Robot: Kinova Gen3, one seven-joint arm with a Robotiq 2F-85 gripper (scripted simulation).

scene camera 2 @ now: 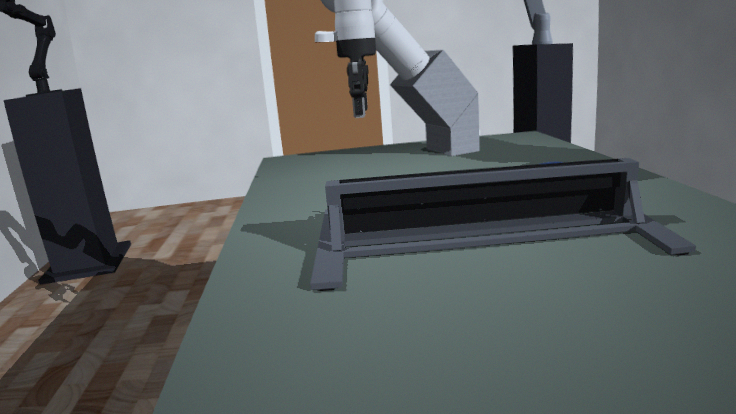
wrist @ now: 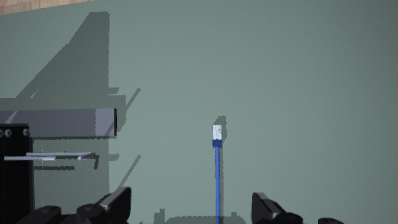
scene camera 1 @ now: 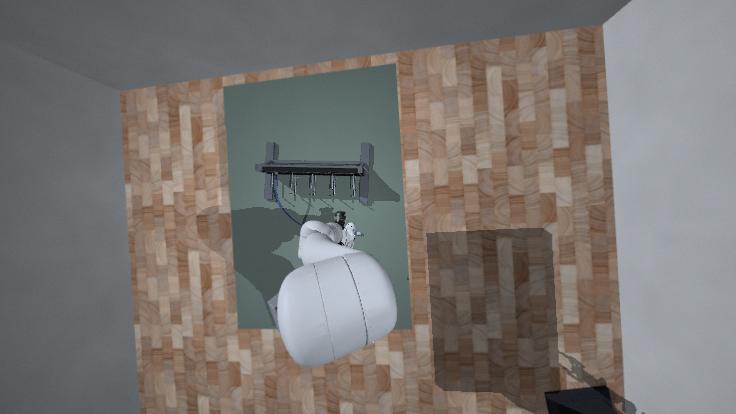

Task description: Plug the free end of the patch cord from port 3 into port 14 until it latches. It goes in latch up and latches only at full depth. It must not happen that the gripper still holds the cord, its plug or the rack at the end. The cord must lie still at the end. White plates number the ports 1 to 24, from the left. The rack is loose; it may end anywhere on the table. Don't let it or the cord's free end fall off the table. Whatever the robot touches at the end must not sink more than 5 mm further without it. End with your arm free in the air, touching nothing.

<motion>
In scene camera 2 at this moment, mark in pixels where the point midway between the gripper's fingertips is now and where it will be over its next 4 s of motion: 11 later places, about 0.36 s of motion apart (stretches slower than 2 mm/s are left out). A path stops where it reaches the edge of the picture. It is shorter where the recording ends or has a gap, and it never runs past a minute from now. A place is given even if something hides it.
My gripper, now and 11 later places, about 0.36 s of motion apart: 361, 113; 359, 113; 356, 112; 354, 112; 351, 111; 351, 110; 350, 110; 351, 109; 351, 109; 350, 113; 350, 115; 351, 117
</motion>
